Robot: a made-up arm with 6 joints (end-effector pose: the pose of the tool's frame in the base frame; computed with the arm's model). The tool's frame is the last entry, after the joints.
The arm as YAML. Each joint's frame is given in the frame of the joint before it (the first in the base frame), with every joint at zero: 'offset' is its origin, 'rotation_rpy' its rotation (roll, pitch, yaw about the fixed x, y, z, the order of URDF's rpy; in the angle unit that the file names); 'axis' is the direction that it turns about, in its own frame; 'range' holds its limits. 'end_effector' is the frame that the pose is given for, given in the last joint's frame.
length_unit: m
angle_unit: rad
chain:
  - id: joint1
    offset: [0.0, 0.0, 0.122]
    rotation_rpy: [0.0, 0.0, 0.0]
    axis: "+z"
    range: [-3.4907, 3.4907]
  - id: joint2
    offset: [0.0, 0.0, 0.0]
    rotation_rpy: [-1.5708, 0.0, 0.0]
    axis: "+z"
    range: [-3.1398, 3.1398]
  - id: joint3
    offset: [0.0, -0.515, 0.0]
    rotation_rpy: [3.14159, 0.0, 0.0]
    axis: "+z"
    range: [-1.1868, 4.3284]
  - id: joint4
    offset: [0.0, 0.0, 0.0]
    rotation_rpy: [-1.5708, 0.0, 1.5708]
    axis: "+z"
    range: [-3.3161, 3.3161]
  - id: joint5
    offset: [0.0, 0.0, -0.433]
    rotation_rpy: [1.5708, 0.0, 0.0]
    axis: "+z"
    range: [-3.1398, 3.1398]
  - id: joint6
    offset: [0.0, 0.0, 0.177]
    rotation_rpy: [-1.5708, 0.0, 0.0]
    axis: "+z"
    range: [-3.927, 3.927]
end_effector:
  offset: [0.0, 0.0, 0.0]
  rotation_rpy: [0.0, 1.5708, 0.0]
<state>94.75 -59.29 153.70 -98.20 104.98 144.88</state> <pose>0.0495 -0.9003 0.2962 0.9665 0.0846 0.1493 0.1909</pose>
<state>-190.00 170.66 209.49 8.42 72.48 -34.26</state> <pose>-0.3681 0.2427 -0.0945 -0.7863 -0.0302 -0.5792 0.2132</pose>
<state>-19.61 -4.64 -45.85 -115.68 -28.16 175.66</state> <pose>0.1944 0.0122 0.2300 -0.3813 0.1751 0.1487 0.8955</pose>
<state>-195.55 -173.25 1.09 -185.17 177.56 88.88</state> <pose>0.4277 -0.3020 -0.3626 0.0705 0.6782 0.7222 0.1166</pose>
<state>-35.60 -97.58 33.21 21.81 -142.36 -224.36</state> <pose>-0.7812 0.3572 0.3389 -0.7637 0.4109 -0.1111 0.4853</pose>
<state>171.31 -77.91 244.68 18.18 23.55 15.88</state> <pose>0.1501 0.1472 0.0107 0.1271 0.2614 -0.9565 0.0234</pose>
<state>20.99 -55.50 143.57 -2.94 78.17 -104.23</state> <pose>-0.7178 -0.4647 0.2808 0.5038 0.4881 -0.4406 0.5602</pose>
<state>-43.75 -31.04 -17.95 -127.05 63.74 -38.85</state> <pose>0.2097 -0.0531 0.5237 -0.6711 0.6882 0.2721 0.0442</pose>
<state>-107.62 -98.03 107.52 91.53 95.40 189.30</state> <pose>0.2540 0.7842 -0.2963 -0.8719 0.1529 -0.1160 0.4505</pose>
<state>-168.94 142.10 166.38 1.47 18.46 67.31</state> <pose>-0.7300 0.0376 -0.1022 0.3523 -0.4951 0.7839 0.1275</pose>
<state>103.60 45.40 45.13 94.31 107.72 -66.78</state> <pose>-0.2012 0.7749 0.6581 -0.0176 0.1900 -0.9432 0.2718</pose>
